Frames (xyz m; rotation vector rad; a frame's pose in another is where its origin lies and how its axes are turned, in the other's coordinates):
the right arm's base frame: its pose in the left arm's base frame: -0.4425 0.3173 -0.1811 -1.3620 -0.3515 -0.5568
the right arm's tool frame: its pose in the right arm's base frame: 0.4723 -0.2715 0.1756 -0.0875 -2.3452 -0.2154
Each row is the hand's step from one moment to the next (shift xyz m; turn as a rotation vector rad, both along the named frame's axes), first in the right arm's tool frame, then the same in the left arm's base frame.
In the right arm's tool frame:
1: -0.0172 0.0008 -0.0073 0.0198 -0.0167 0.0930
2: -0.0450 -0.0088 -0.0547 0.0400 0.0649 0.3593
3: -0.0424 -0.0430 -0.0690 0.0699 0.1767 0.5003
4: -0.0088 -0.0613 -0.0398 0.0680 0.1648 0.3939
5: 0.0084 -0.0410 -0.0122 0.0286 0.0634 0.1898
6: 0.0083 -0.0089 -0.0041 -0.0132 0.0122 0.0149
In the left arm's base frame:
1: 0.0134 -0.0099 0.0085 -0.0705 -0.0377 -0.0542
2: 0.0464 -0.0090 0.0535 -0.1665 -0.1478 -0.2921
3: 0.0297 -0.0064 0.0865 -0.1814 -0.1760 -0.4718
4: -0.0155 0.0014 0.0719 -0.1324 -0.1226 -0.3929
5: -0.0255 0.0048 0.0351 -0.0723 -0.0658 -0.1769
6: -0.0082 0.0071 0.0069 0.0072 -0.0162 -0.0152

